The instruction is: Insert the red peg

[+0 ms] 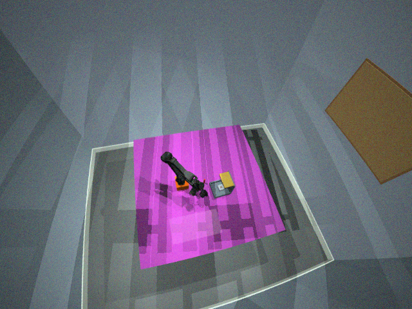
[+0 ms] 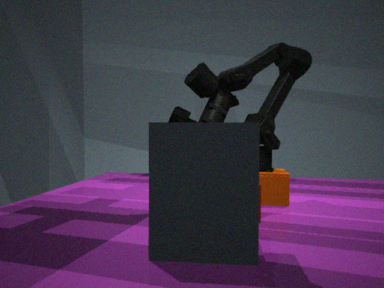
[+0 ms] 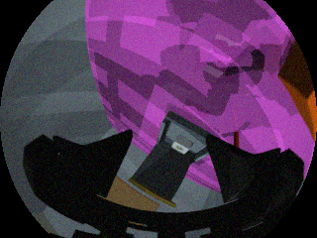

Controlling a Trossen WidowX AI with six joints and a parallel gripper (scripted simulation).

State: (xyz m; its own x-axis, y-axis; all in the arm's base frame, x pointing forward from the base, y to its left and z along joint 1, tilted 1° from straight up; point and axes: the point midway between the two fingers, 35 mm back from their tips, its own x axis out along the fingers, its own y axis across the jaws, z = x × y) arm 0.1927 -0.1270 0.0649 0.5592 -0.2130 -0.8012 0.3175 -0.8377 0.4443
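The red peg is 10 mm ahead of my gripper tip, 150 mm to the left of it and 80 mm below it. The rest, counted from my gripper tip: dark back wall (240 mm ahead, 90 mm to the left, 10 mm below); yellow roof (190 mm ahead, 80 mm to the left, 80 mm above).
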